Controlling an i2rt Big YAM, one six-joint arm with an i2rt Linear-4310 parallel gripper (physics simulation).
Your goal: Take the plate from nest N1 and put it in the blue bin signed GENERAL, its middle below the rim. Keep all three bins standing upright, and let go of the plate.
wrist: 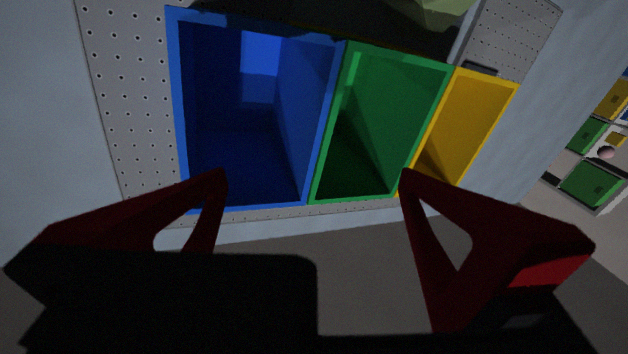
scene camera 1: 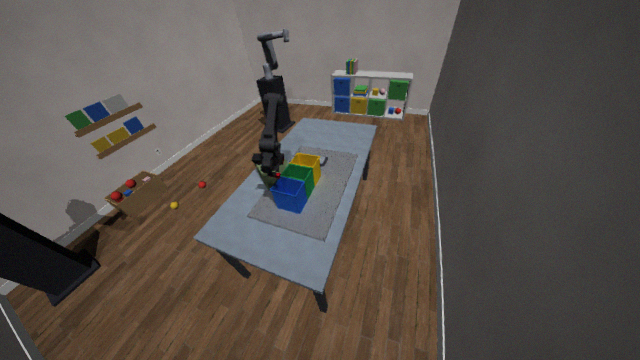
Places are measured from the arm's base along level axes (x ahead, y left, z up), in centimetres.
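Where they show: gripper, fingertip midpoint: (wrist: 313, 177) (scene camera 1: 280, 171).
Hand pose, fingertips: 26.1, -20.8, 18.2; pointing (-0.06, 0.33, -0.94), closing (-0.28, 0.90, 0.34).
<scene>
Things, the pixels of their top centre, and the offset from my fingertips, as dx, dy, dz. Level surfaces: height alone.
- blue bin, top centre: (wrist: 256, 136) (scene camera 1: 287, 185) +2.9, -1.0, -10.2
- green bin, top centre: (wrist: 377, 139) (scene camera 1: 296, 171) +1.7, +12.3, -10.2
- yellow bin, top centre: (wrist: 455, 142) (scene camera 1: 304, 159) +0.5, +25.5, -10.2
- grey perforated mat, surface height: dz -28.2
- blue-grey table, surface height: dz -29.5
The blue bin (scene camera 1: 290, 197) (wrist: 305, 100) stands upright at the near end of the row. The green bin (scene camera 1: 308, 187) (wrist: 400, 100) and the yellow bin (scene camera 1: 315, 175) (wrist: 465, 120) stand upright beside it. In the wrist view the bins open towards the camera; the floor of the blue bin is dark, and no plate can be made out in it. My gripper (scene camera 1: 279, 174) (wrist: 313, 177) is open with nothing between its fingers, above the row of bins on the arm's side. The plate and nest N1 cannot be made out in either view, and the GENERAL sign does not show.
The bins stand on a grey perforated mat (scene camera 1: 330, 205) (wrist: 140, 92) on the blue-grey table (scene camera 1: 270, 250) (wrist: 40, 100). A pale green angular object (scene camera 1: 266, 176) (wrist: 442, 17) is beside the row, near the arm. A small grey-black object (scene camera 1: 324, 160) (wrist: 481, 67) lies past the yellow bin.
</scene>
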